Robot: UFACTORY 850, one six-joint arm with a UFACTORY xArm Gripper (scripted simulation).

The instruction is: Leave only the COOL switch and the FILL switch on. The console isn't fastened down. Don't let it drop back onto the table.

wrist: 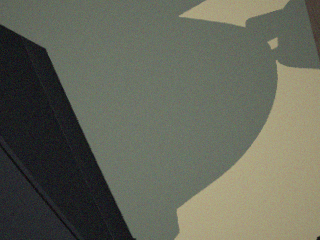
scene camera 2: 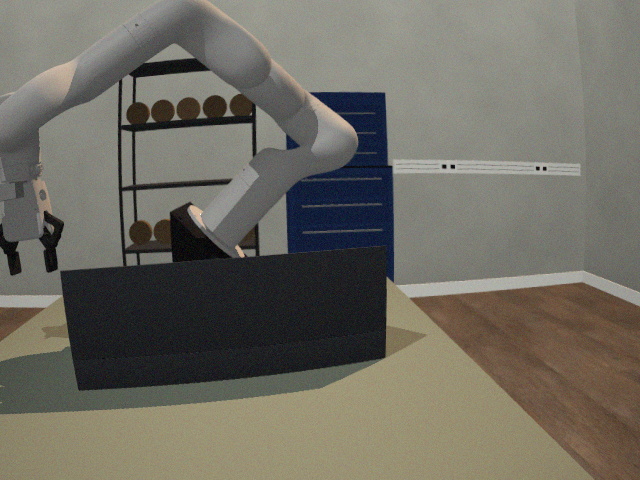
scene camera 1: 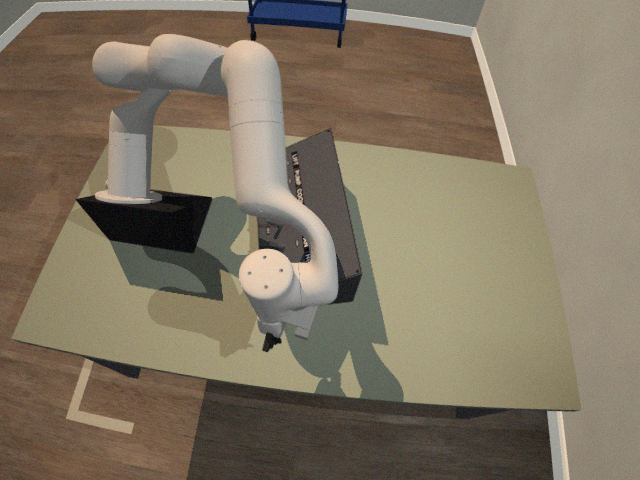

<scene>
dark sloped console: wrist 58, 181; scene camera 2 183, 322; scene camera 1 314, 178
</scene>
